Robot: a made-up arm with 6 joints.
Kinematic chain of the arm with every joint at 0, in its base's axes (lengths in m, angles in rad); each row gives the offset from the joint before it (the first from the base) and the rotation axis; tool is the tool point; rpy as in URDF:
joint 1: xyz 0 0 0.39 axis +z
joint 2: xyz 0 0 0 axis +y
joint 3: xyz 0.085 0 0.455 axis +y
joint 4: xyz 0.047 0 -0.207 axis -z
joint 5: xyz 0 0 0 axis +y
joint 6: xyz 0.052 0 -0.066 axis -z
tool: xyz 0 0 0 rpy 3.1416 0 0
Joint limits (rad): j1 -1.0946..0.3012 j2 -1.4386..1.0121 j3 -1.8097..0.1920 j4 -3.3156..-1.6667 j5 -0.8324..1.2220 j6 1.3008..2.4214
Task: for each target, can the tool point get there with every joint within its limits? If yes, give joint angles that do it. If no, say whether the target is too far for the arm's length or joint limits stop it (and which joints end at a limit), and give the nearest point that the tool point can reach.
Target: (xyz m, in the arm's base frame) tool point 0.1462 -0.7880 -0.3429
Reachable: no: too far | nearest point 0.2224 -0.4852 0.2850 | short by 0.701 m
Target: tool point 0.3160 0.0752 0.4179
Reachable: yes | joints 0.0104 0.7885 -0.4306 -1.9330 -0.4883 1.7141
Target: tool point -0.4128 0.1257 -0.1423
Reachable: no: joint limits stop it (at a limit: joint 2, joint 3, joint 5) | nearest point -0.2389 0.0727 0.4315 | short by 0.602 m
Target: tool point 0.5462 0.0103 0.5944
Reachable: yes | joints -0.0227 0.5311 -1.5062 -2.5116 0.1914 1.6601
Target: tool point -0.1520 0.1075 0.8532
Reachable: yes | joints -0.6186 -1.1886 -0.9742 -3.1111 0.8721 2.1428
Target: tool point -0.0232 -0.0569 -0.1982
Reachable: no: joint limits stop it (at a limit: joint 1, joint 2) | nearest point 0.1298 -0.2650 0.2960 | short by 0.558 m
